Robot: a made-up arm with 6 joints. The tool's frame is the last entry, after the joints.
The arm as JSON. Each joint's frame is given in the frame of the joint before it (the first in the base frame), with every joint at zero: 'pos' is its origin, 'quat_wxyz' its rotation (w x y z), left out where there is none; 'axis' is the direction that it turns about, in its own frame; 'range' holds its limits. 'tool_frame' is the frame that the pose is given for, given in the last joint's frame.
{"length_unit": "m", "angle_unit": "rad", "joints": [
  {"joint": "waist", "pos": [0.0, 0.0, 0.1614], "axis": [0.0, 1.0, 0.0], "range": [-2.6, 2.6]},
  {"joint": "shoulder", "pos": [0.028, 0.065, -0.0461], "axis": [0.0, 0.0, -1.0], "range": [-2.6, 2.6]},
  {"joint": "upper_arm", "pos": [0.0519, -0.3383, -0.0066], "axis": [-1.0, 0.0, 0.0], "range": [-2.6, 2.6]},
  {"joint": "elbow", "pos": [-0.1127, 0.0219, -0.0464], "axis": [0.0, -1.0, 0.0], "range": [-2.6, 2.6]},
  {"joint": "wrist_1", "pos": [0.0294, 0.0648, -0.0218], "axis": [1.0, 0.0, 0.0], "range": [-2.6, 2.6]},
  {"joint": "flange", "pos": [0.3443, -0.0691, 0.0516], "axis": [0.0, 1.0, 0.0], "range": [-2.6, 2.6]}
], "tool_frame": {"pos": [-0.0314, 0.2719, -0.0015]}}
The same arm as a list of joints. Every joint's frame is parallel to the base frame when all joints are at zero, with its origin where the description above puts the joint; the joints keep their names.
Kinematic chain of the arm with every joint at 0, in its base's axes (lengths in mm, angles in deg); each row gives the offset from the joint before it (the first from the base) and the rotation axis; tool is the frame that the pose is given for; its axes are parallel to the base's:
waist: xyz 0 0 161.4 axis +y
shoulder: xyz 28 65 -46.1 axis -z
upper_arm: xyz 51.9 -338.3 -6.6 axis -x
elbow: xyz -112.7 21.9 -46.4 axis -y
wrist_1: xyz 29.4 64.8 -21.8 axis +x
flange: xyz 344.3 -69.1 51.6 axis +y
tool: xyz -31.4 271.9 -1.5
Joint limits (deg, base to tool): -148.97..148.97 -148.97..148.97 -148.97..148.97 -148.97..148.97 -148.97..148.97 -148.97..148.97

